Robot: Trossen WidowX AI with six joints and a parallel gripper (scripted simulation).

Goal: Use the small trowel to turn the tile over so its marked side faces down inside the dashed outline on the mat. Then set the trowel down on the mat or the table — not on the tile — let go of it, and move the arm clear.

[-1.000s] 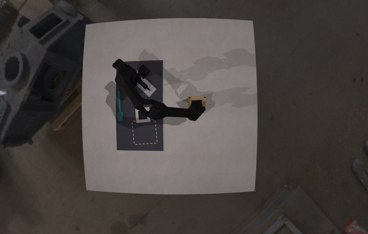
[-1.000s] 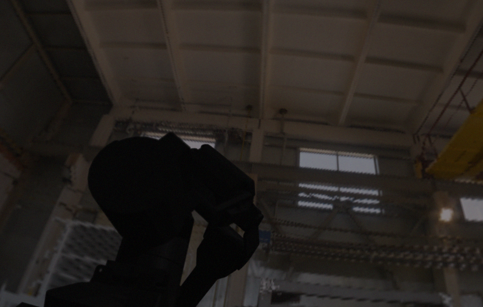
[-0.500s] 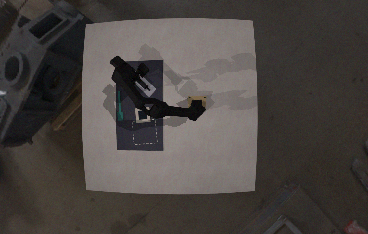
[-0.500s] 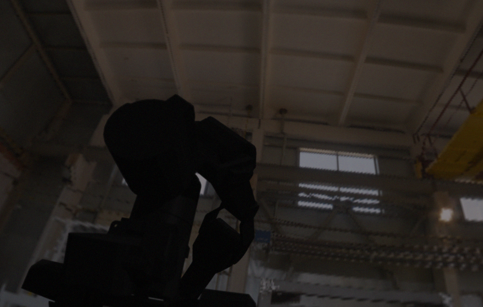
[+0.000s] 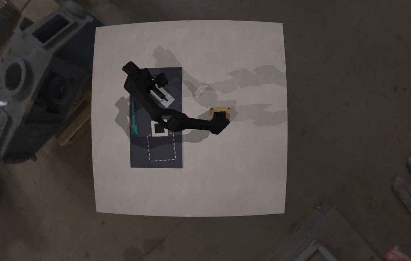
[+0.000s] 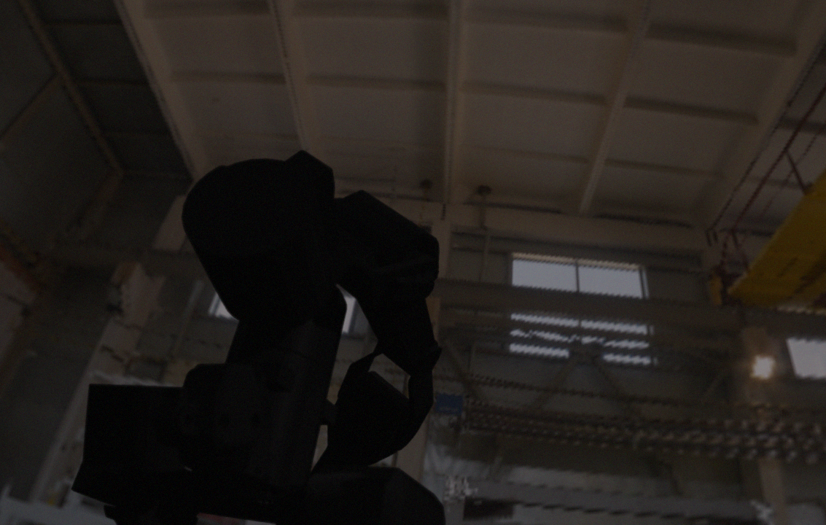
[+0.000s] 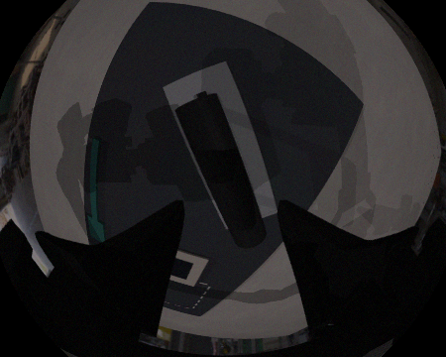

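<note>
The dark mat is 15 cm to the left of my gripper tip, 13 cm below it and 4 cm ahead of it. Round my gripper tip: cream tile 22 cm to the left, 11 cm below, 2 cm ahead; then teal trowel 18 cm ahead, 16 cm to the left, 11 cm below.
</note>
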